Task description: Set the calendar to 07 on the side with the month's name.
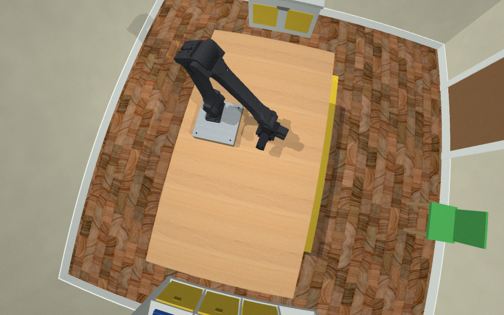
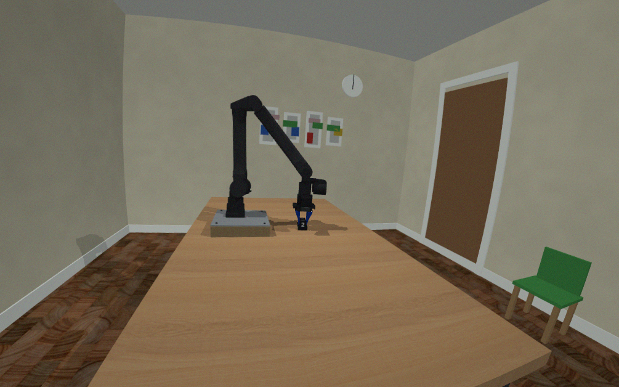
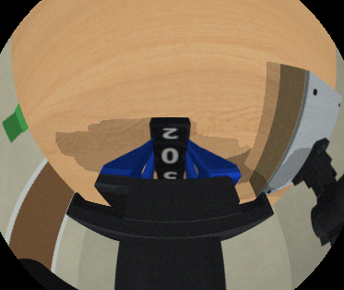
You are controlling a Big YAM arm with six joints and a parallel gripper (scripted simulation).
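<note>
Now: the black cube right at my hand. From my hand the other things lie so: black tray: 2 cm to the left, 2 cm below.
</note>
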